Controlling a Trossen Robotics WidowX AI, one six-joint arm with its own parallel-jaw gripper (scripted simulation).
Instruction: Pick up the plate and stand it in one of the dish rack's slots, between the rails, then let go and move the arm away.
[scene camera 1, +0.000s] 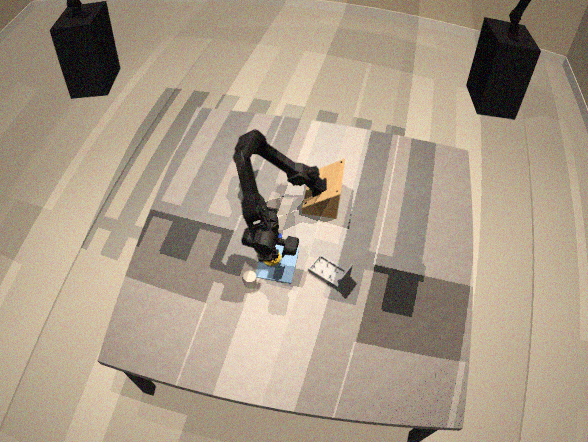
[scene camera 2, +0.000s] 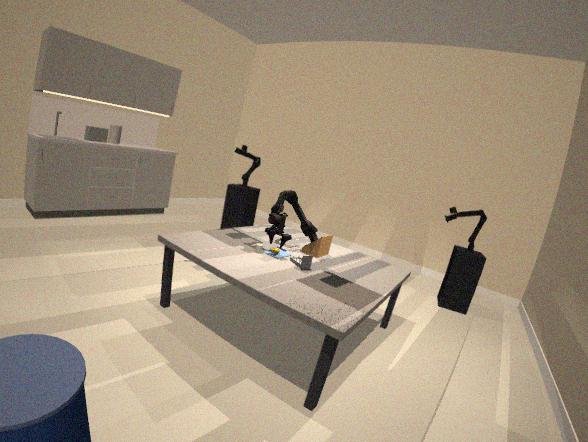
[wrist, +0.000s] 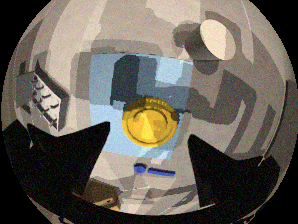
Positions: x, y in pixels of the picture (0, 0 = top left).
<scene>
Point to the gripper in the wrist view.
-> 150, 133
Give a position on a grey dish rack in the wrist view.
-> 51, 101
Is the gripper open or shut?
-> Open.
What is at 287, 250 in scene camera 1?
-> The gripper.
</scene>
